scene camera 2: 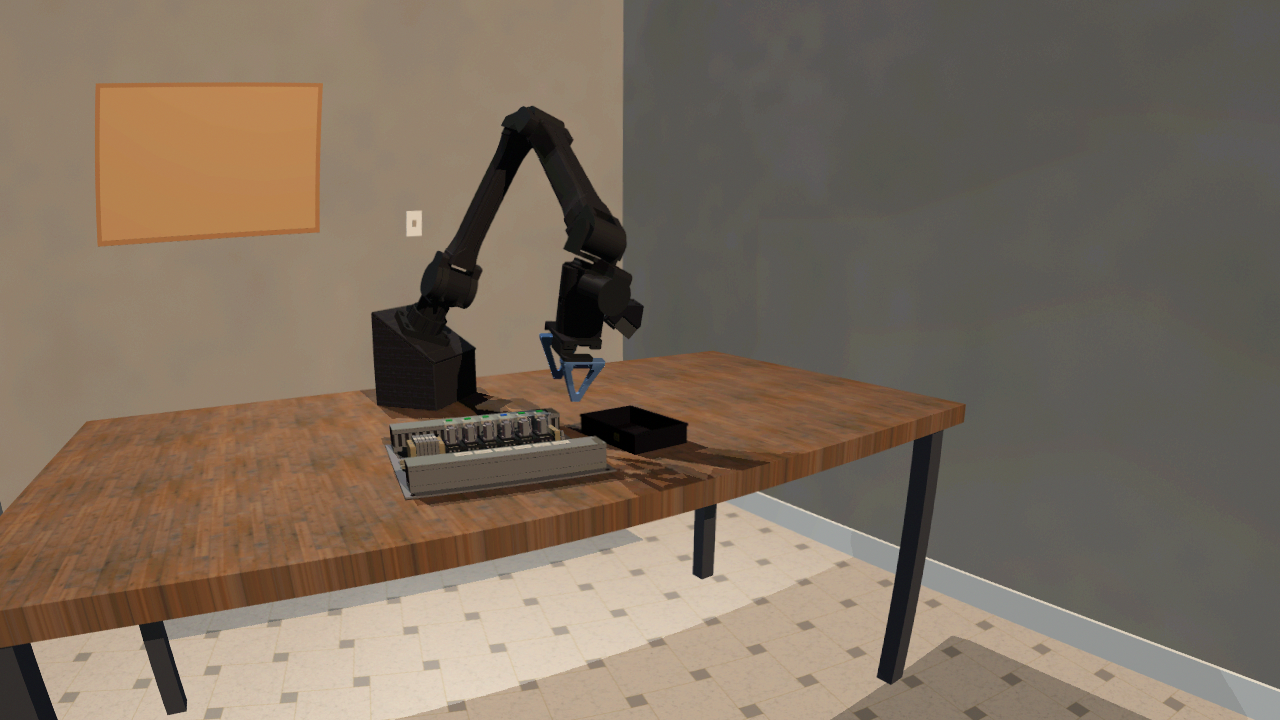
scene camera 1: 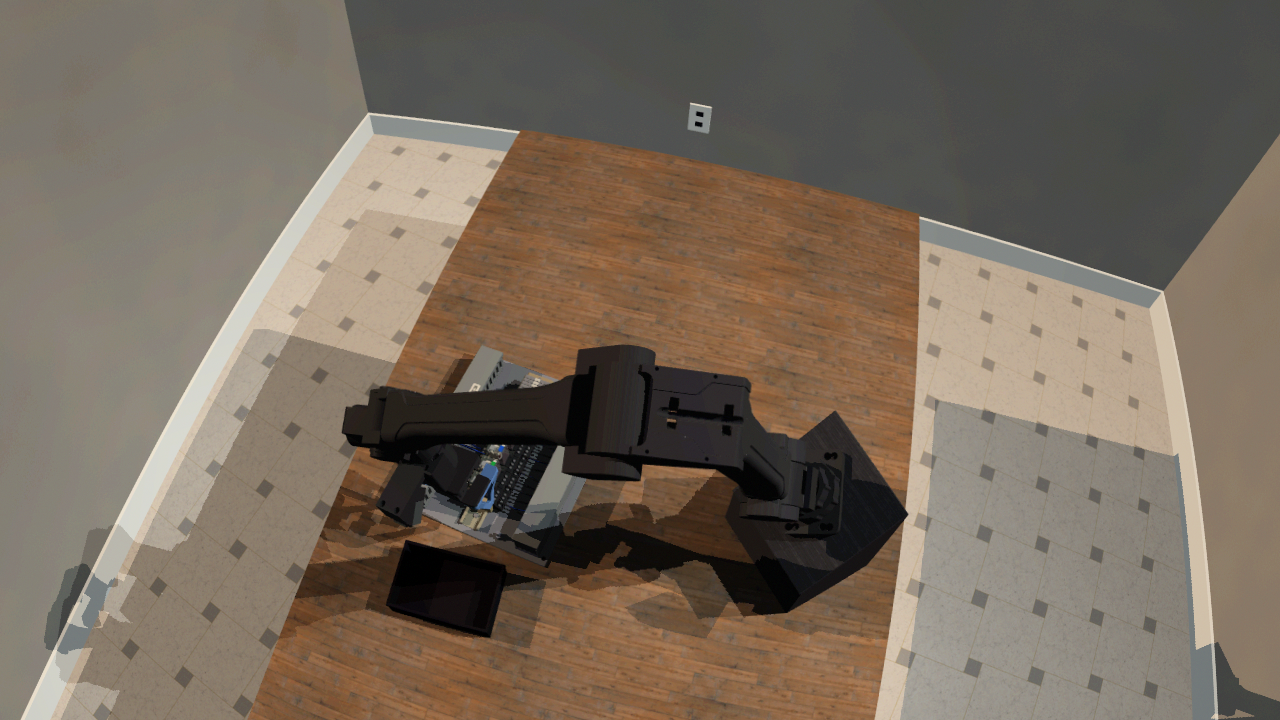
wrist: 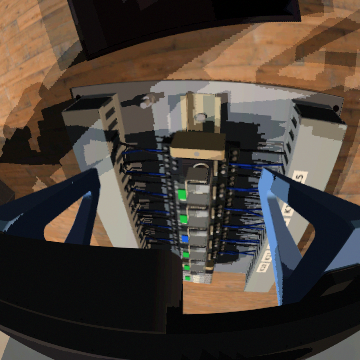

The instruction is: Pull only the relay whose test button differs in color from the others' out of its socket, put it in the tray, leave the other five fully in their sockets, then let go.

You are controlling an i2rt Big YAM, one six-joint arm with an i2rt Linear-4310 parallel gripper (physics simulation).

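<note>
The relay with the blue test button stands in the row, seated like its neighbours as far as shows. In the wrist view it is third from the tan end block. The other relays have green buttons; the row is partly hidden under the arm in scene camera 1. The black tray sits beside the panel's end; its visible inside is empty. My gripper is open and empty, pointing down above the panel, its blue fingers wide apart on either side of the relay row.
Two grey wiring ducts flank the relay row on the panel plate. Blue wires run from both sides of the row toward the ducts. The tan end block stands at the row's tray end. The black arm base stands behind the panel.
</note>
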